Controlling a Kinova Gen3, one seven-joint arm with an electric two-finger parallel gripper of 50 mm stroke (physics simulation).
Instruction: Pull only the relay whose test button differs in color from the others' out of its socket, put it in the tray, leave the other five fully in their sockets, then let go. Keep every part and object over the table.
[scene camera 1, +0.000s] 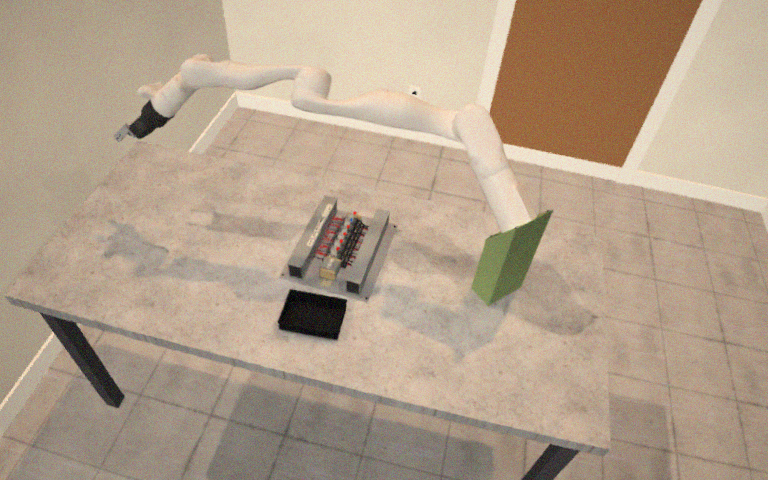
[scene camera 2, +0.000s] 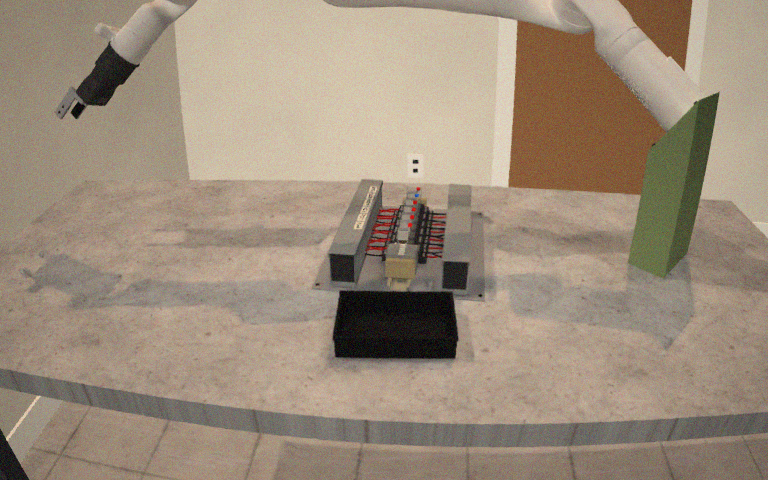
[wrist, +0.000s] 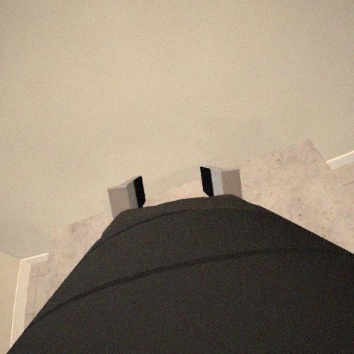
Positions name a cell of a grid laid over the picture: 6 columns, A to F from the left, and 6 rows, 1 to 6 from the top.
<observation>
my gripper: scene camera 1 A2; scene camera 2 A2; wrist C4
</observation>
